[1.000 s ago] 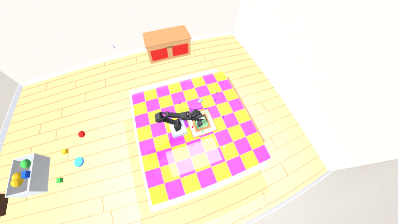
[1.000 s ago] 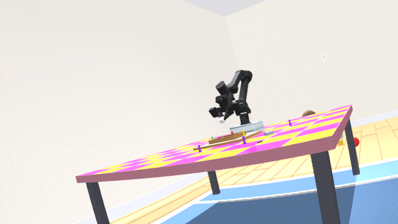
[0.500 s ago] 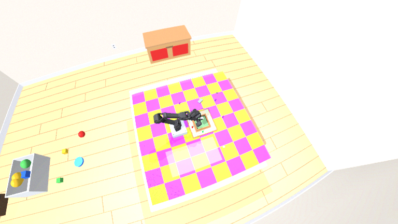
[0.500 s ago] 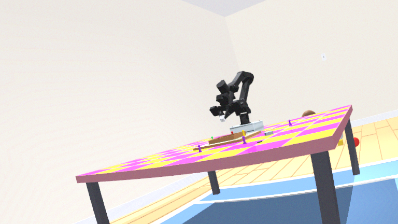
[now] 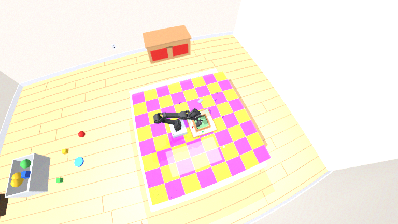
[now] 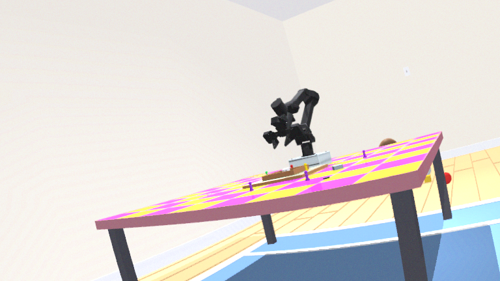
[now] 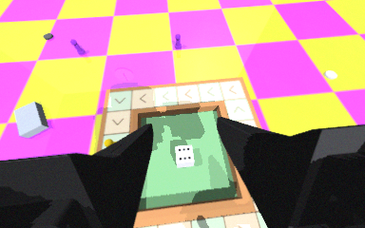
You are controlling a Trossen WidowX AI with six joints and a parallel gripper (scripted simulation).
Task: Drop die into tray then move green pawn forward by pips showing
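Right now my gripper tip is 4 cm past the green pawn, 10 cm to the left of it and 11 cm above it. Also, from my gripper tip: red pawn 11 cm behind, 11 cm below; then yellow pawn 4 cm ahead, 10 cm to the left, 11 cm below; then white die 1 cm behind, 9 cm below.
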